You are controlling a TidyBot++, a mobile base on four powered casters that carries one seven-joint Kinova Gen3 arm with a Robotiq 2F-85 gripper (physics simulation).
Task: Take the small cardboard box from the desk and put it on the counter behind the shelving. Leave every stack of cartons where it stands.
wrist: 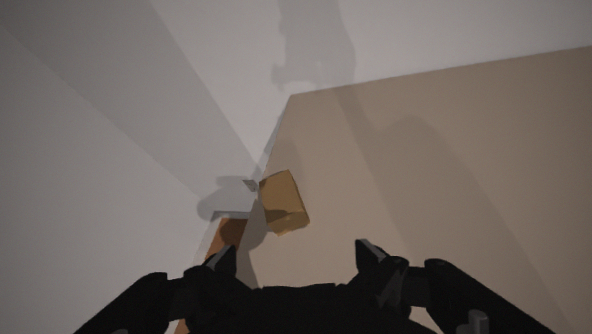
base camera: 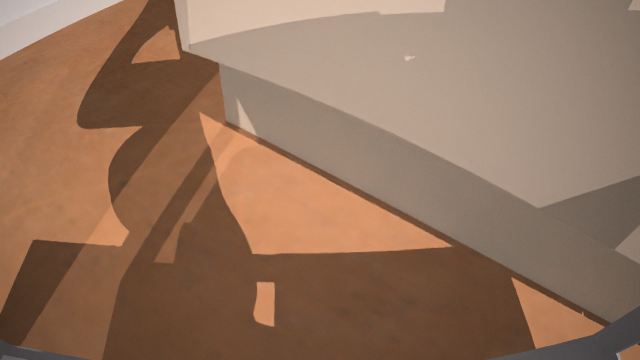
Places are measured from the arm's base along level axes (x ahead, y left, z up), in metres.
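Where they show: gripper, fingertip midpoint: (wrist: 296, 255).
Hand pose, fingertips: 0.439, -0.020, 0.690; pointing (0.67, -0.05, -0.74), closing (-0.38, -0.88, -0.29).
After its pixels a point has its place, as x, y, z.
The small cardboard box (wrist: 283, 200) {0.586, -0.025, 0.564} sits on the beige counter top (wrist: 450, 150) {0.528, -0.320, 0.514} in the wrist view, close to the counter's left edge and near the wall. My gripper (wrist: 296, 255) {0.440, -0.020, 0.690} is open, with a wide gap between its fingers. It is apart from the box, which shows beyond the fingertips. The box does not show in the base camera view. The desk, the shelving and the stacks of cartons cannot be made out in either view.
Pale walls (wrist: 100, 150) {1.401, 0.578, 0.485} meet the counter's far and left sides. A strip of brown floor (wrist: 227, 235) {1.315, 0.487, -0.397} shows beside its left edge. In the base camera view, a large beige block (base camera: 350, 150) {0.419, -0.057, -0.342} stands close ahead on the orange-brown floor (base camera: 310, 200) {0.391, -0.011, -0.397}, under strong shadows.
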